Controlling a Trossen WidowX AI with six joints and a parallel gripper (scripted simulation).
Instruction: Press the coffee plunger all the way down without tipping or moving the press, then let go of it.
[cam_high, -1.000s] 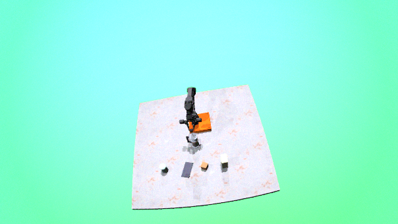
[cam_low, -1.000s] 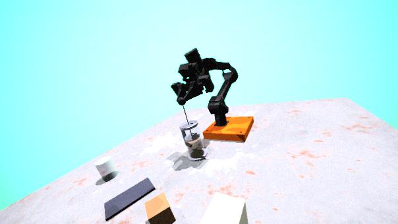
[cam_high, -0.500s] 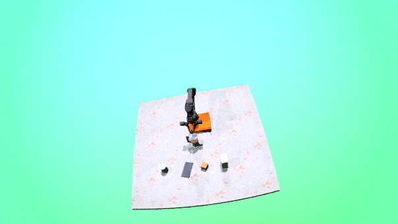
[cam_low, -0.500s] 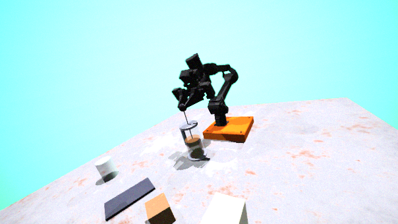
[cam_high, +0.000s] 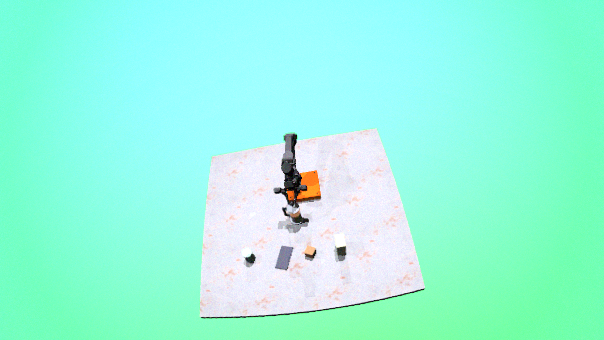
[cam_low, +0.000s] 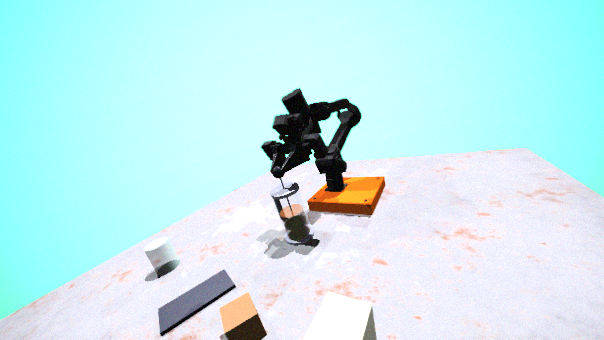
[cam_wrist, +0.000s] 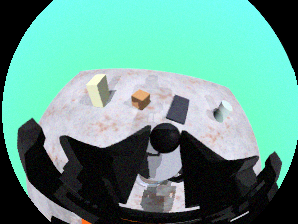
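The coffee press is 2 cm behind my gripper tip, 2 cm to the right of it and 10 cm below it. Also, from my gripper tip: dark flat slab 24 cm ahead, 8 cm to the right, 19 cm below; then white block 22 cm ahead, 25 cm to the left, 14 cm below.
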